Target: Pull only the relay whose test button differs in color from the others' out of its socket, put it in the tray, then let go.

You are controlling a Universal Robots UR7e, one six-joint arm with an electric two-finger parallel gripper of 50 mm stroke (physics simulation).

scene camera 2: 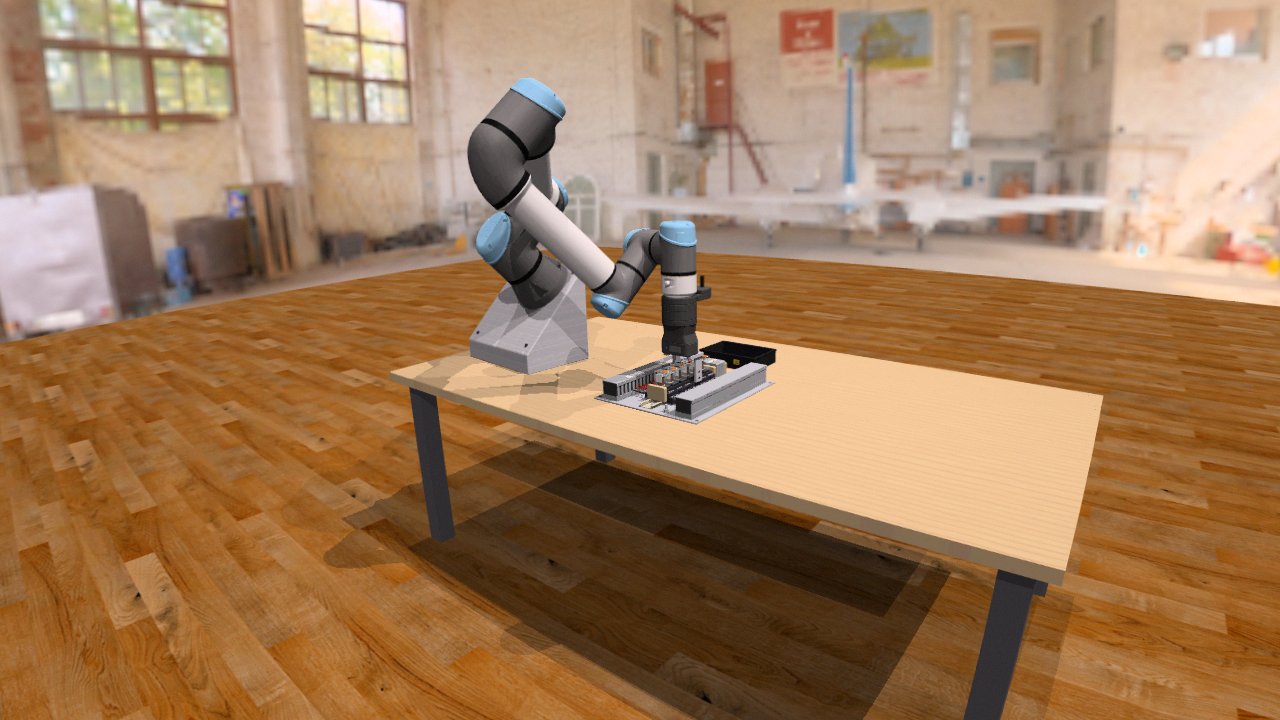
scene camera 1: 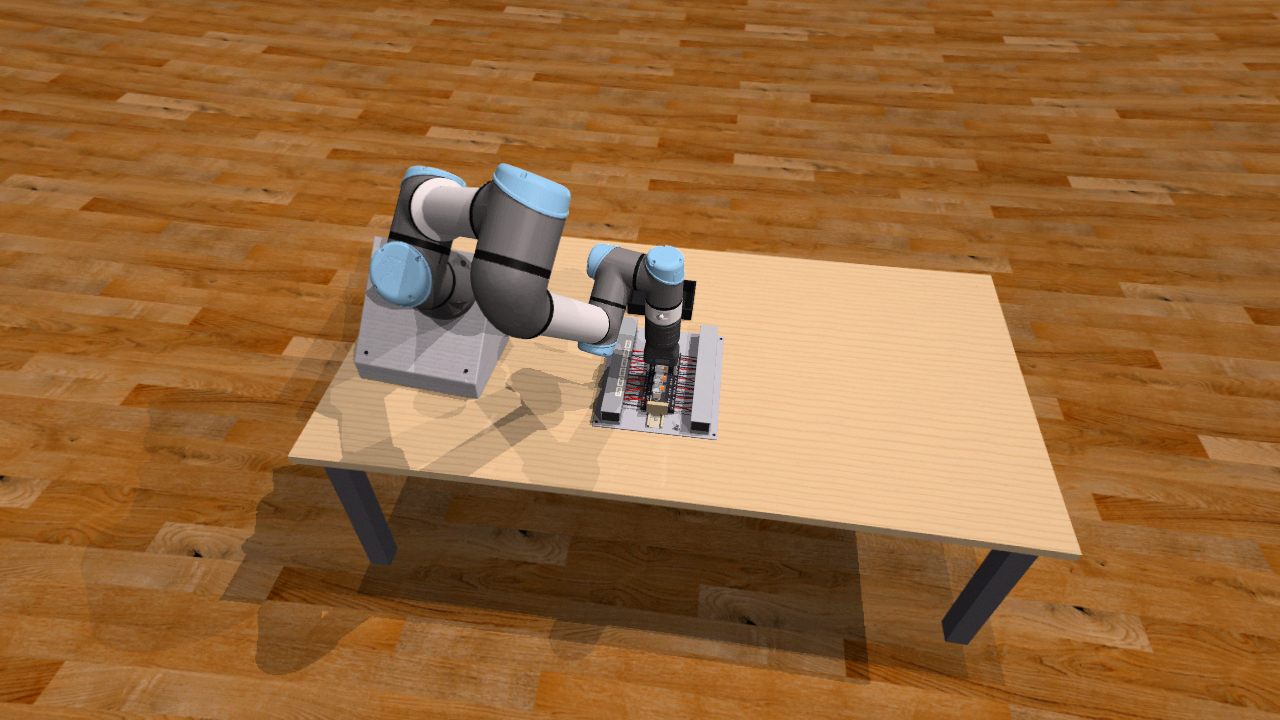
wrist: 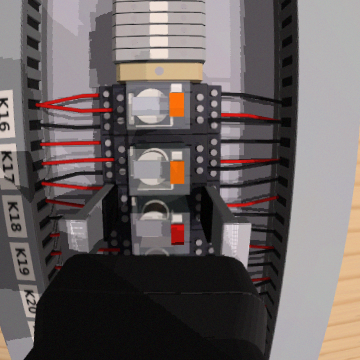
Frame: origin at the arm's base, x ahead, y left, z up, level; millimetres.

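Seen in the pictures: gripper, fingertip midpoint: (scene camera 2: 687,379) (scene camera 1: 661,370) (wrist: 158,202); arm's base at its link origin: (scene camera 2: 544,286) (scene camera 1: 445,285).
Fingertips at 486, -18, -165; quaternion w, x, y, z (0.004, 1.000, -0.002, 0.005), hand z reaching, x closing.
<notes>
Offsets run from my fingertips to a thing's top centre, as dx, dy, dz. "*": to the spot under its first point.
In the wrist view, the relay with a red test button {+1, -3, +43} (wrist: 150,228) sits in its socket, third below the grey terminal blocks. Two relays above it have orange buttons: the top relay {+0, +56, +43} (wrist: 147,106) and the second relay {+1, +26, +43} (wrist: 148,170). The edge of another relay shows below, mostly hidden by the gripper body. My gripper (wrist: 158,202) (scene camera 1: 660,365) (scene camera 2: 682,358) is open and empty, low over the relay row. Its fingers stand on the left and right of the red-button relay in the wrist view, apart from it. The black tray {-34, +260, +8} (scene camera 1: 688,311) (scene camera 2: 758,358) stands behind the panel, partly hidden by the arm in scene camera 1.
Grey wire ducts {+98, +1, +16} (scene camera 1: 707,376) (wrist: 327,125) flank the relay row on the panel {* +56, -155, -24} (scene camera 1: 677,433) (scene camera 2: 711,414). Red and black wires run from the sockets to both ducts. Terminal blocks {-1, +95, +20} (wrist: 159,35) stand at the row's end. The left duct carries labels, including K18 {* -85, -6, +16} (wrist: 14,217).
</notes>
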